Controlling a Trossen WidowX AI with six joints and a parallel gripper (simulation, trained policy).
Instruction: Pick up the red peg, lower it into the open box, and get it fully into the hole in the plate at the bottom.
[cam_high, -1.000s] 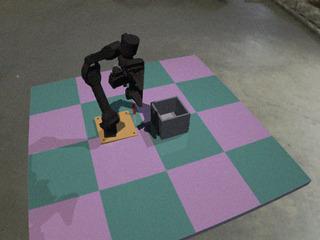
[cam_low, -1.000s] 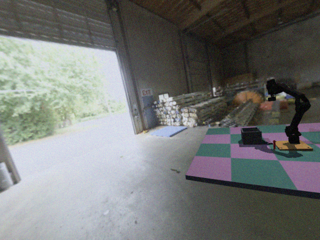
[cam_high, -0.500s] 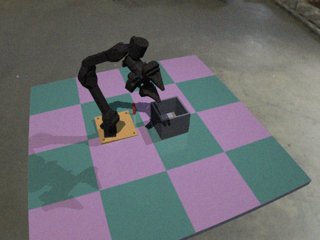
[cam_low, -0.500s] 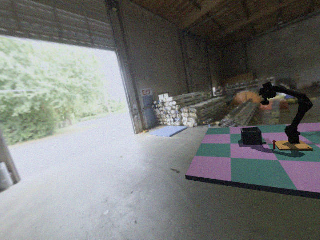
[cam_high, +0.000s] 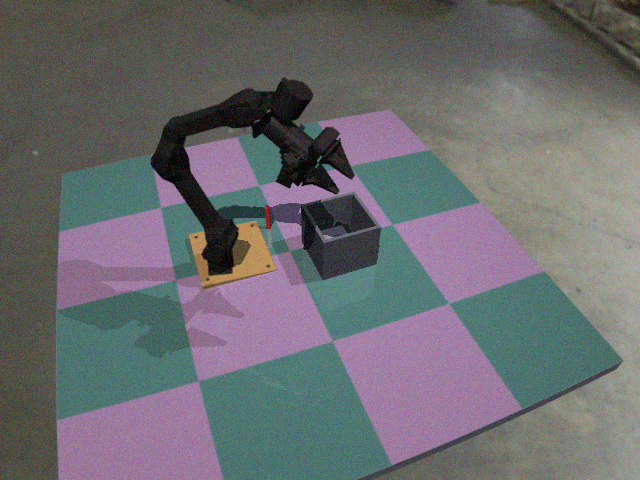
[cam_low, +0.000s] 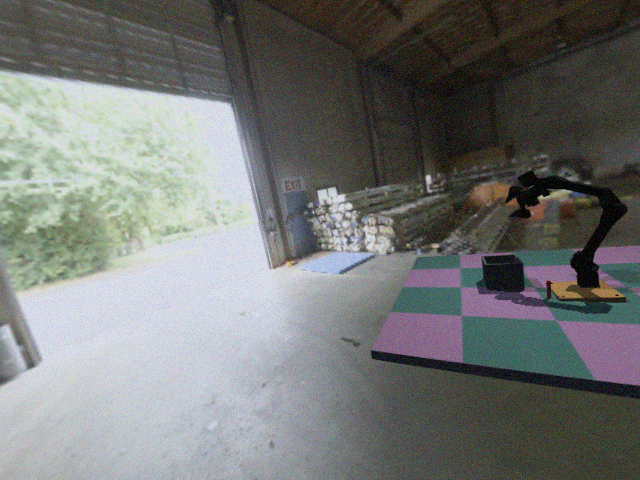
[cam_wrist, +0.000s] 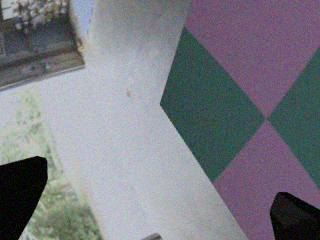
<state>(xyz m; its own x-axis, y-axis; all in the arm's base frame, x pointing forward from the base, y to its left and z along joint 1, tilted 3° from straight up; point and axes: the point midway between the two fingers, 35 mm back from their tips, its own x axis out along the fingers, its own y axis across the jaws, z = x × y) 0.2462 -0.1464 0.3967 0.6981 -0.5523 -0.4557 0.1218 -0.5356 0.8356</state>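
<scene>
Right now the red peg is 330 mm below my gripper tip, 320 mm to the left of it and 140 mm behind it. From my gripper tip the other things lie so: grey plate 330 mm below, 180 mm to the left, 40 mm ahead.
</scene>
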